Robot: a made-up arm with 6 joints. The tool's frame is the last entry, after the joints.
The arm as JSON. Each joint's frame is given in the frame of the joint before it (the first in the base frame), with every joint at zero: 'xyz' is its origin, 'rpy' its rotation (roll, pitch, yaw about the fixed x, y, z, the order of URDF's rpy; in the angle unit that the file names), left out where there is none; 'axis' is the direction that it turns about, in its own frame. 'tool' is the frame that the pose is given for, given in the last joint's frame.
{
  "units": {
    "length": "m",
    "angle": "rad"
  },
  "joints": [
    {
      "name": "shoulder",
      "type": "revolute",
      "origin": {
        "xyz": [
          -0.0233,
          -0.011,
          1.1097
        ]
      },
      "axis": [
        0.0,
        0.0,
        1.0
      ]
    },
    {
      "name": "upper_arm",
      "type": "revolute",
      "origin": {
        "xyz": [
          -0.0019,
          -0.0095,
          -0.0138
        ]
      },
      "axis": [
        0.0,
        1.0,
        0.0
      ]
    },
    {
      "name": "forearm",
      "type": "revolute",
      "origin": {
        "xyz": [
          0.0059,
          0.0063,
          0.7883
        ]
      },
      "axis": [
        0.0,
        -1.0,
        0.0
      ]
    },
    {
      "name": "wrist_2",
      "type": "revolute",
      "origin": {
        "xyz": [
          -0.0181,
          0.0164,
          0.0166
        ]
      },
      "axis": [
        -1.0,
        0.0,
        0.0
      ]
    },
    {
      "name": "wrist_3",
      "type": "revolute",
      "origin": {
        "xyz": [
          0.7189,
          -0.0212,
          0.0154
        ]
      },
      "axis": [
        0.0,
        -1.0,
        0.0
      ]
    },
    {
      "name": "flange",
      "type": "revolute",
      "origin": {
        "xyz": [
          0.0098,
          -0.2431,
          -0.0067
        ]
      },
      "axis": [
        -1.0,
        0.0,
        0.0
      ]
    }
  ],
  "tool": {
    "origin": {
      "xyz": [
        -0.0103,
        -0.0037,
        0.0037
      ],
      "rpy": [
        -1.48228,
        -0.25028,
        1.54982
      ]
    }
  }
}
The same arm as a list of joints. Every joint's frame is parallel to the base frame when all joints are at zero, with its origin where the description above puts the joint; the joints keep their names.
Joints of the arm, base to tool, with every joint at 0 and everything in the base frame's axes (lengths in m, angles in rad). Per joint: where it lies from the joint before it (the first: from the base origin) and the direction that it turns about. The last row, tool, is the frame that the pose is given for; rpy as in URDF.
shoulder: xyz -0.0233 -0.0110 1.1097 axis +z
upper_arm: xyz -0.0019 -0.0095 -0.0138 axis +y
forearm: xyz 0.0059 0.0063 0.7883 axis -y
wrist_2: xyz -0.0181 0.0164 0.0166 axis -x
wrist_3: xyz 0.7189 -0.0212 0.0154 axis -y
flange: xyz 0.0098 -0.2431 -0.0067 axis -x
tool: xyz -0.0103 -0.0037 0.0037 rpy -1.4823 -0.2503 1.5498

